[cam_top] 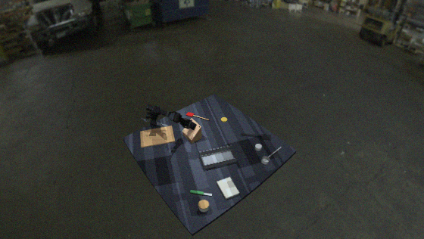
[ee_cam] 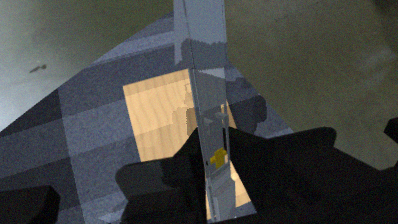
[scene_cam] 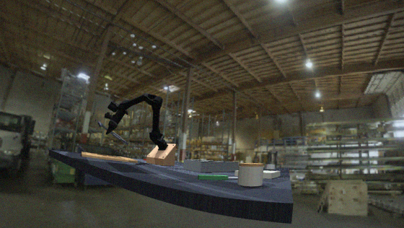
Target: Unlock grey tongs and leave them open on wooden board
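The yellow lock piece is 1 cm ahead of my gripper tip, 2 cm to the left of it and 3 cm above it. The rest, counted from my gripper tip: roasting tin: 67 cm ahead, 28 cm to the left, 13 cm below; red-handled tool: 5 cm ahead, 52 cm to the left, 15 cm below; wooden board: 4 cm ahead, 1 cm to the left, 15 cm below.
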